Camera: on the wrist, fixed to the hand. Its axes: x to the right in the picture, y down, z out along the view.
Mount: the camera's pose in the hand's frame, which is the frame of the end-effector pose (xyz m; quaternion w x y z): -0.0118 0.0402 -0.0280 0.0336 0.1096 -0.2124 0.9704
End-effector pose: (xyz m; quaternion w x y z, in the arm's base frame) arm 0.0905 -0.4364 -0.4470 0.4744 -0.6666 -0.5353 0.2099
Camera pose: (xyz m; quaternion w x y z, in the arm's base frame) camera 0.1292 -0.4577 -0.4712 0.2284 0.4453 -0.5511 -0.6677
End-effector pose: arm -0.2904 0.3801 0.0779 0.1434 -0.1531 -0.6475 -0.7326
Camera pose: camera -0.2643 0.3476 0.1062 0.5950 -0.7734 0.0161 0.2180
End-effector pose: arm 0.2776 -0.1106 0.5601 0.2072 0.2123 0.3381 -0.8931
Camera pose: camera 0.3147 -0.1161 0.5264 0.9222 0.1683 -0.3366 0.0889
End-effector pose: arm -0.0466 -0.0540 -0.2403 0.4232 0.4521 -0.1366 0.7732
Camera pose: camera -0.0915 -0.0679 -0.2585 0.8147 -0.0932 0.4485 -0.3556
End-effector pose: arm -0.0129 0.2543 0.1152 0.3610 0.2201 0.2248 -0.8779
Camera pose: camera 0.0304 0.2505 0.0897 0.8877 0.0786 -0.3789 0.2494
